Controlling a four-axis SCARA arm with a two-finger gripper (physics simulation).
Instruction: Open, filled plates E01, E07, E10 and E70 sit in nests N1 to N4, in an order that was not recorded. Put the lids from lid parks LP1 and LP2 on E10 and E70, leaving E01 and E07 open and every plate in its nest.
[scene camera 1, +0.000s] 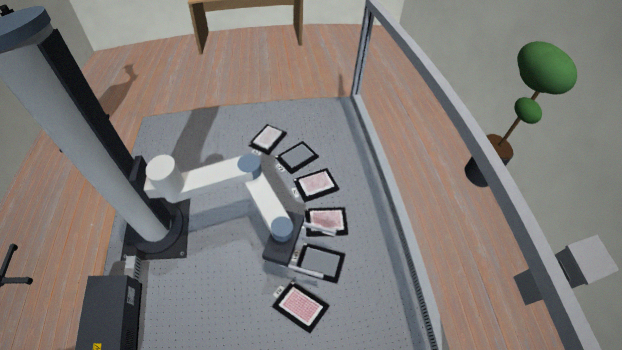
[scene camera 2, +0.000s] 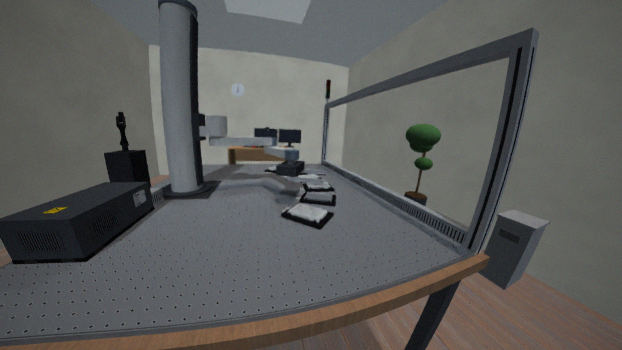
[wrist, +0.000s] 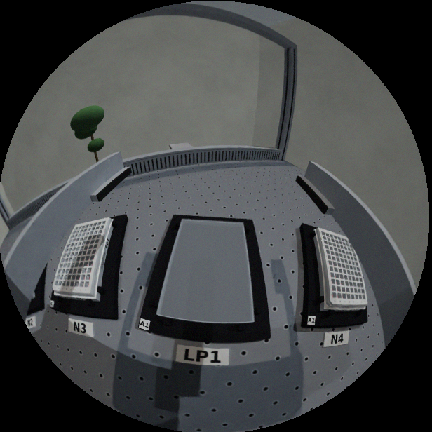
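Seen in the pictures: gripper, fingertip midpoint: (scene camera 1: 329, 254) (scene camera 2: 325, 177); arm's base at its link origin: (scene camera 1: 157, 227) (scene camera 2: 188, 191).
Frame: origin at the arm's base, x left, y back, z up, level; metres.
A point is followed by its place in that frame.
Note:
My gripper (scene camera 1: 328, 254) @(x -0.230, y -0.685, z 0.127 m) (wrist: 213, 157) is open and empty, its two long fingers reaching out on either side of lid park LP1 (wrist: 260, 305), apart from its lid. The flat grey lid (scene camera 1: 321, 262) @(x -0.223, y -0.666, z 0.030 m) (wrist: 209, 272) lies in LP1. Open plate E70 (scene camera 1: 301, 305) @(x -0.376, y -0.570, z 0.039 m) (scene camera 2: 307, 213) @(x -0.400, y -0.560, z 0.038 m) (wrist: 342, 267) sits in nest N4 (wrist: 309, 285), right of LP1 in the wrist view. Another open plate (scene camera 1: 327, 219) @(x -0.053, y -0.718, z 0.039 m) (wrist: 82, 257) sits in nest N3 (wrist: 112, 295); its code is hidden. Open plates in N2 (scene camera 1: 316, 183) @(x 0.126, y -0.704, z 0.033 m) and N1 (scene camera 1: 268, 138) @(x 0.410, y -0.517, z 0.037 m) show no readable code. A second lid (scene camera 1: 298, 156) @(x 0.285, y -0.647, z 0.030 m) lies in LP2.
The stations stand in an arc on the perforated table (scene camera 1: 215, 300) @(x -0.324, y -0.265, z 0.013 m) (scene camera 2: 225, 260) @(x -0.571, y -0.308, z 0.013 m). The arm's column (scene camera 1: 85, 135) @(x -0.053, y -0.053, z 0.608 m) (scene camera 2: 180, 100) @(x -0.067, y -0.034, z 0.453 m) rises inside the arc. A dark control box (scene camera 1: 110, 310) @(x -0.376, y 0.086, z 0.127 m) (scene camera 2: 75, 215) @(x -0.531, y 0.039, z 0.128 m) stands near the column. A framed guard (scene camera 1: 400, 210) @(x -0.069, y -1.019, z 0.060 m) (scene camera 2: 400, 197) @(x -0.375, y -1.013, z 0.059 m) runs along the table's far side from the column.

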